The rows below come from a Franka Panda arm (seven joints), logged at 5 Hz.
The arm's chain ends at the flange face. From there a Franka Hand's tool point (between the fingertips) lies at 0.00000 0.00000 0.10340 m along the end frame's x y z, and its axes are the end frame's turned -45 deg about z.
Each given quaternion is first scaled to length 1.
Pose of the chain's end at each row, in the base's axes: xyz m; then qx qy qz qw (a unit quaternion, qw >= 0):
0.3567, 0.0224, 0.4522, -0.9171, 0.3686, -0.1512, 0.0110
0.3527, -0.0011, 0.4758, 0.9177, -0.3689, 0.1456, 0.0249
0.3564, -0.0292, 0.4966, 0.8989, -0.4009, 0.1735, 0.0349
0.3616, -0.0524, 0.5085, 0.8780, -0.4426, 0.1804, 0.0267
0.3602, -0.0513, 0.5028, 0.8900, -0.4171, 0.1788, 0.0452
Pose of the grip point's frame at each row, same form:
0.3862, 0.0130, 0.3536, 0.9884, 0.0104, 0.1439, 0.0477
0.3784, -0.0169, 0.3769, 0.9890, 0.0104, 0.1250, 0.0787
0.3858, -0.0501, 0.3997, 0.9839, -0.0264, 0.1469, 0.0986
0.3919, -0.0738, 0.4120, 0.9805, -0.0729, 0.1564, 0.0937
0.3892, -0.0750, 0.4064, 0.9818, -0.0448, 0.1479, 0.1102

